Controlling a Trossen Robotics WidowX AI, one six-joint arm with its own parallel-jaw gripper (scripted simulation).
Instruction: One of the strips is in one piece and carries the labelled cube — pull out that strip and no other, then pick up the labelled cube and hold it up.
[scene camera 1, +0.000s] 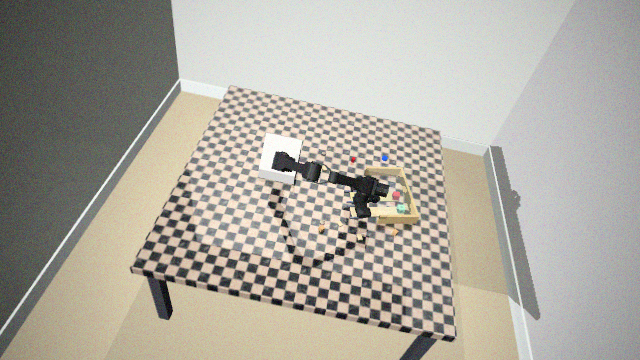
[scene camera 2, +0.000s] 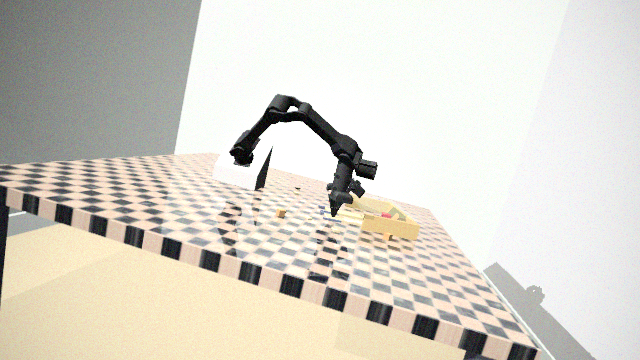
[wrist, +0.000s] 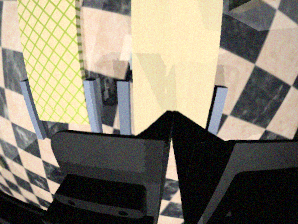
Labels:
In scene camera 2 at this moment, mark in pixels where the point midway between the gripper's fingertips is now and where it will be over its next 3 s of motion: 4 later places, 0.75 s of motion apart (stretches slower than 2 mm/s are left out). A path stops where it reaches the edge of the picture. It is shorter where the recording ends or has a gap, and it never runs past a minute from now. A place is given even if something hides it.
The gripper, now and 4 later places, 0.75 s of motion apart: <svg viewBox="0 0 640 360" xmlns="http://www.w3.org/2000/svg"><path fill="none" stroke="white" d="M332 216L331 216L321 214L312 212L302 210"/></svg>

